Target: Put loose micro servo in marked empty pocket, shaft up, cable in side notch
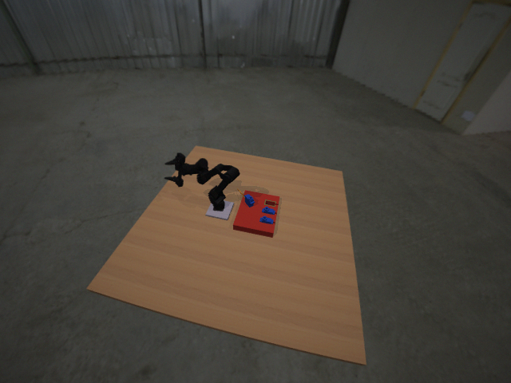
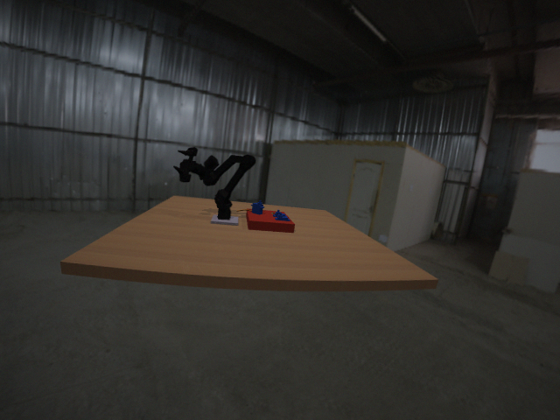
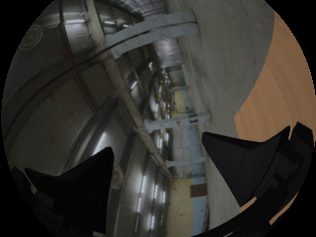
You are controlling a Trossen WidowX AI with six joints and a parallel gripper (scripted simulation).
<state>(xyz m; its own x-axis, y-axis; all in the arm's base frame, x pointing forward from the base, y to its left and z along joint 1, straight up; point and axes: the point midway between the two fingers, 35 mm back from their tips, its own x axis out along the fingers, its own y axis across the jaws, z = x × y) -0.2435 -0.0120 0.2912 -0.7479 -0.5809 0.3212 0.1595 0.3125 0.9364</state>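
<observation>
My gripper tip is 480 mm short of the red deck, 10 mm to the right of it and 290 mm above it.
</observation>
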